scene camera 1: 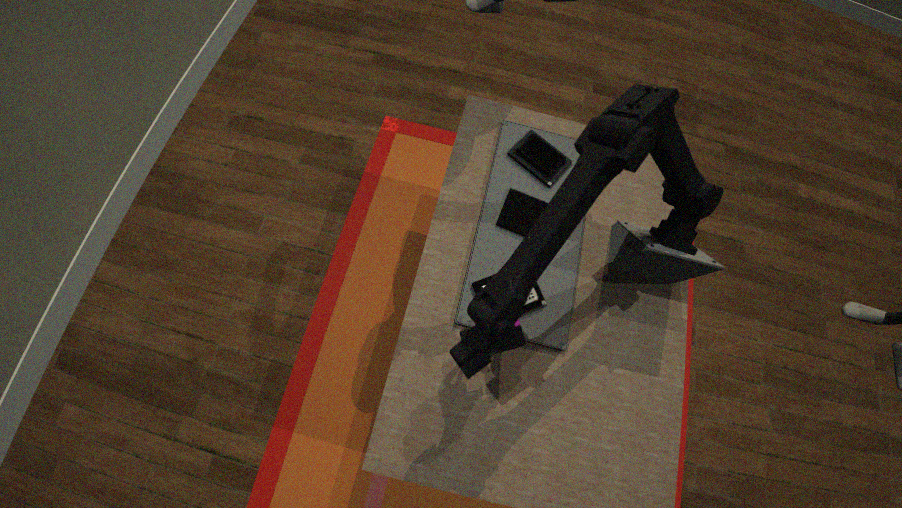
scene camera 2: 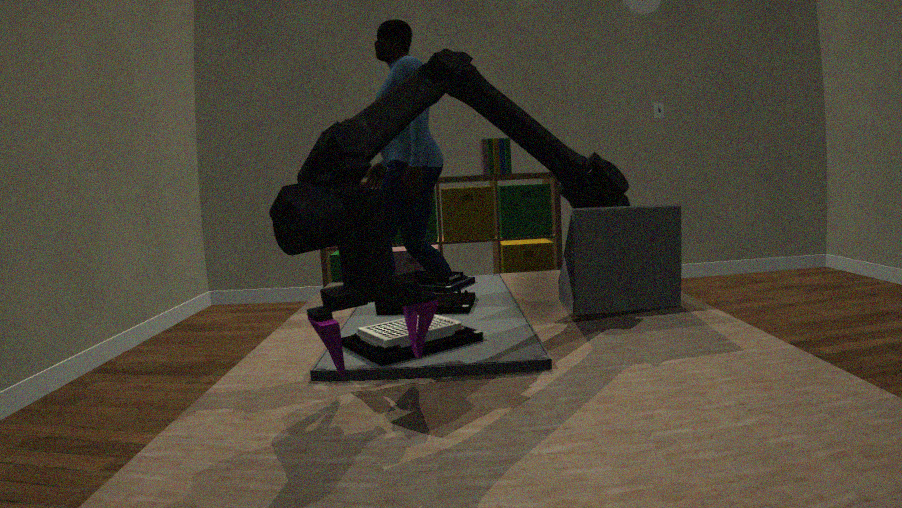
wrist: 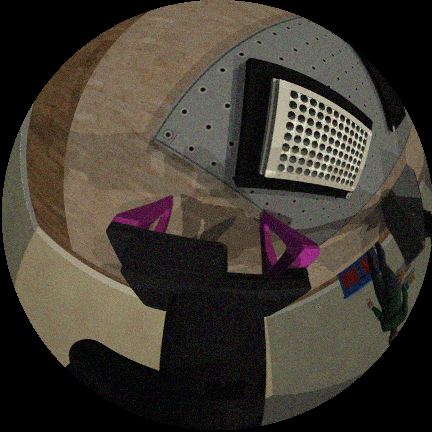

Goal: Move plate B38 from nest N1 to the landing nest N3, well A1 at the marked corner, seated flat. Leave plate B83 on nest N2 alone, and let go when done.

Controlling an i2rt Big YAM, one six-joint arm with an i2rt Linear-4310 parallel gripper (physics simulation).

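Observation:
A white many-welled plate sits in the black nearest nest. The middle nest is dark, with no light plate showing on it. The far nest seems to carry a black plate. Labels and the marked corner are not readable. My gripper is open and empty, magenta fingers pointing down, low beside the near end of the nearest nest. The fingers are not around the white plate. The arm hides part of the plate and nest in scene camera 1.
The nests stand on a grey perforated board on the wooden table. The arm's grey base block stands right of the board. A person is behind the table near a shelf unit.

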